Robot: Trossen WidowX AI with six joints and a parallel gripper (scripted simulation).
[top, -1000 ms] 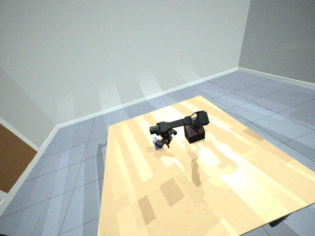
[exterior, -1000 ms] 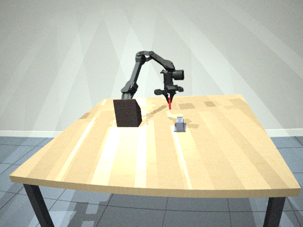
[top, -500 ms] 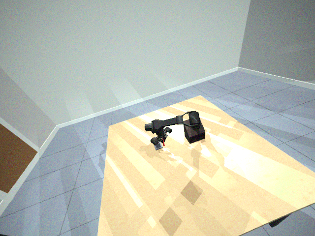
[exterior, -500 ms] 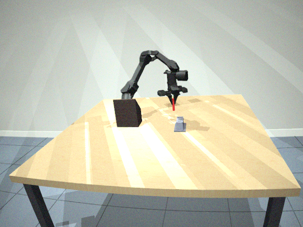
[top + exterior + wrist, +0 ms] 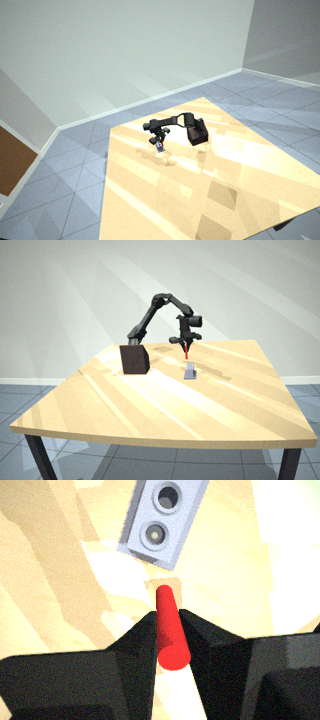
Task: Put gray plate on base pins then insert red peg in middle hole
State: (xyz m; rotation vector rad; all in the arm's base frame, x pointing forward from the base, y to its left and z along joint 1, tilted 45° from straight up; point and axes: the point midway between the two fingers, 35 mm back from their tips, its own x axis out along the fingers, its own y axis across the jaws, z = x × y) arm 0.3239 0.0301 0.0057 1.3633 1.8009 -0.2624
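The gray plate is 3 cm ahead of my gripper tip, 7 cm to the right of it and 7 cm below it. From my gripper tip the other things lie so: red peg right at my gripper tip.
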